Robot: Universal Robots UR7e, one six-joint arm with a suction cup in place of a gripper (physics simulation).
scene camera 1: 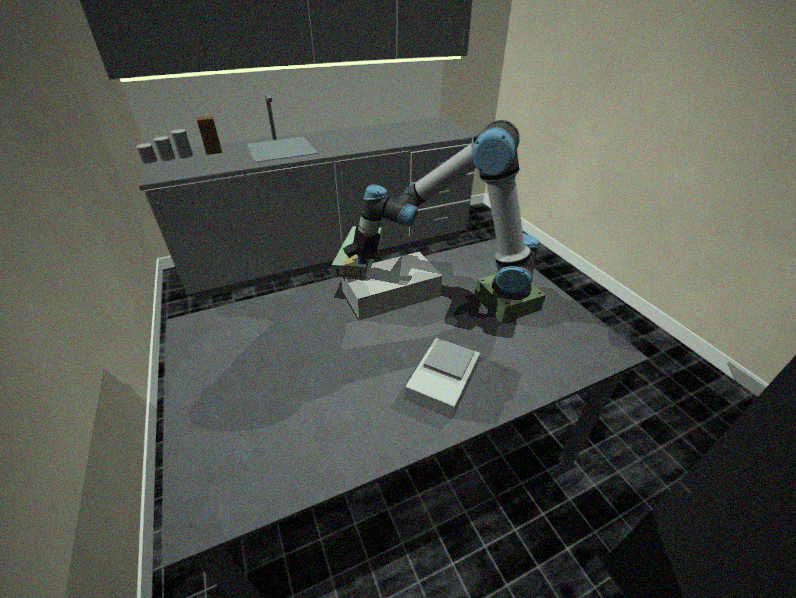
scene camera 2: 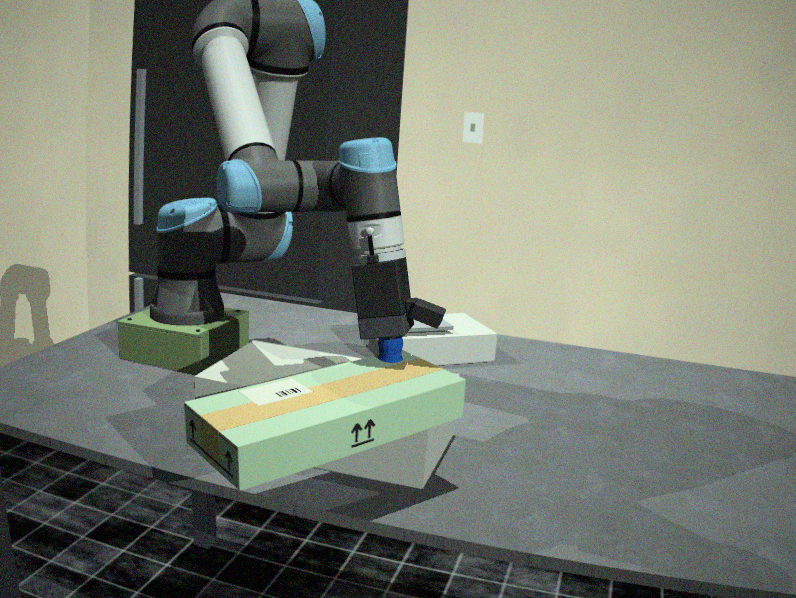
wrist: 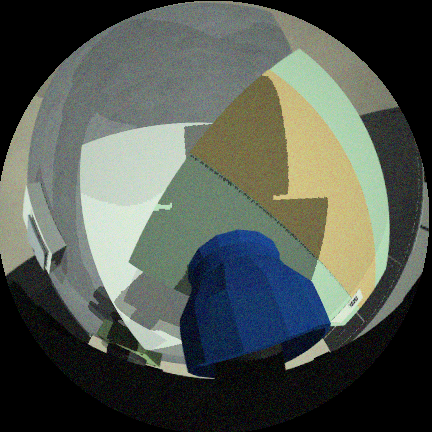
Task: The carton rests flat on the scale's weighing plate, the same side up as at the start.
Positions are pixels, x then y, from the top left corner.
scale: scene camera 1 439,382; scene camera 2; wrist
same spot on scale: (wrist: 47,244) = (scene camera 2: 404,340)
